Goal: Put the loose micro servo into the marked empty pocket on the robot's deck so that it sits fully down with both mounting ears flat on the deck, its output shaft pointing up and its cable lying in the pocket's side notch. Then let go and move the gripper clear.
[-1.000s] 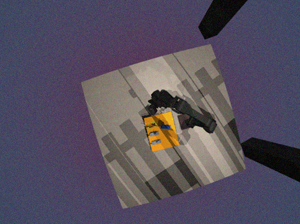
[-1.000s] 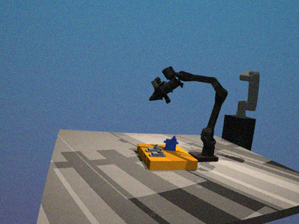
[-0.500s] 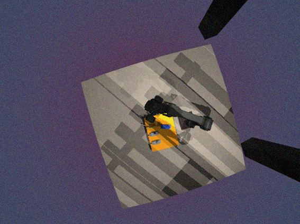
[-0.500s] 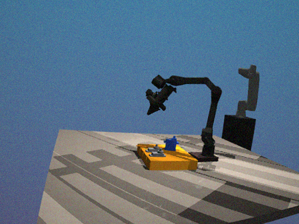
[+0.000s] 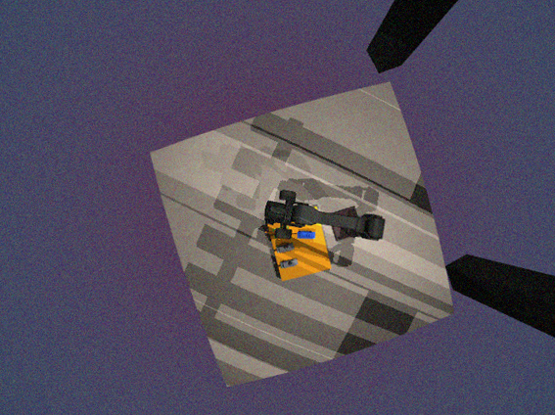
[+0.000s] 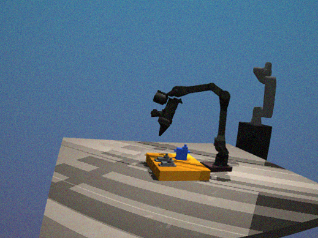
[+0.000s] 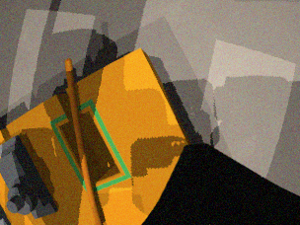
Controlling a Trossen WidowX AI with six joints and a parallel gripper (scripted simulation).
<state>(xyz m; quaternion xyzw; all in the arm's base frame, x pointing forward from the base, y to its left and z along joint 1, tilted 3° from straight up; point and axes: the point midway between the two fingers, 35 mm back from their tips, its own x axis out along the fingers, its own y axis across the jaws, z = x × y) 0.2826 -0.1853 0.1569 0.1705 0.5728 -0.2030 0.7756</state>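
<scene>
Right now the orange deck is 170 mm to the left of my gripper tip, 120 mm below it and 70 mm behind it.
</scene>
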